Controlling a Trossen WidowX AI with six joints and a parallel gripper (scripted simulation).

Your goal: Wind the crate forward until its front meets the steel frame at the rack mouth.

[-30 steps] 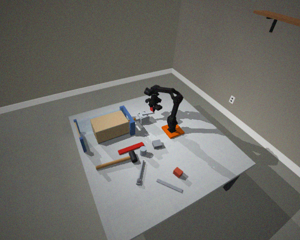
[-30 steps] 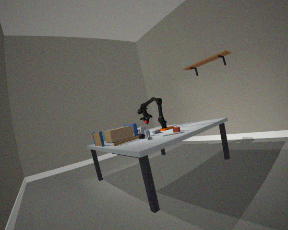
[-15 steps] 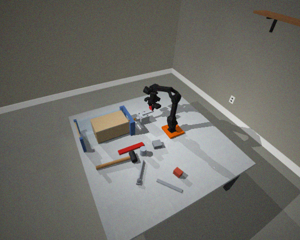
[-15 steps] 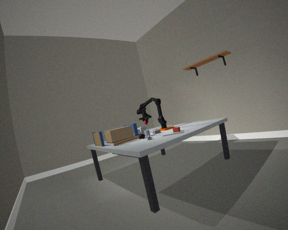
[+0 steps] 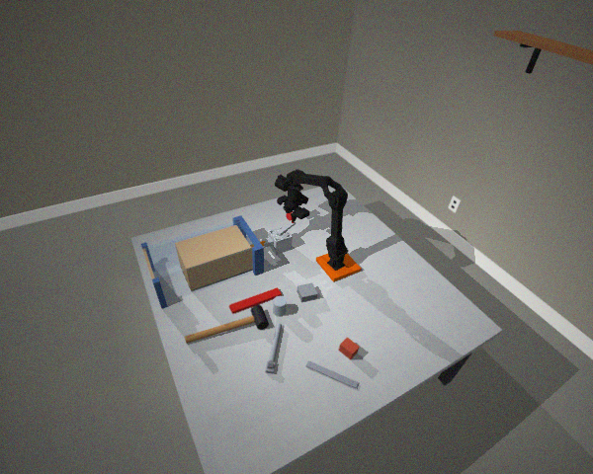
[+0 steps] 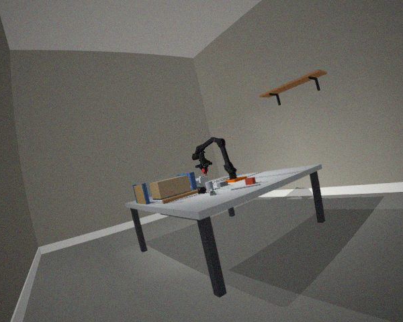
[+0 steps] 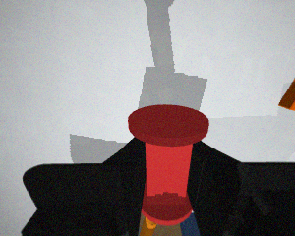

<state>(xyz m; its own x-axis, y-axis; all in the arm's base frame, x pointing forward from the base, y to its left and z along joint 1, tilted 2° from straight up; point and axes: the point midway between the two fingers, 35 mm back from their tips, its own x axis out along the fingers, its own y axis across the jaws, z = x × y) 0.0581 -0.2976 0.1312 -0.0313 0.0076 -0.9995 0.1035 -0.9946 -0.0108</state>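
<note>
My gripper tip is now 8 cm short of the grey winch, 8 cm above it and 2 cm to the right of it. From my gripper tip the other things lie so: red knob (2 cm above); then grey crank arm (4 cm ahead, 1 cm to the left, 1 cm below); then grey block (36 cm to the left, 17 cm ahead, 10 cm below).
</note>
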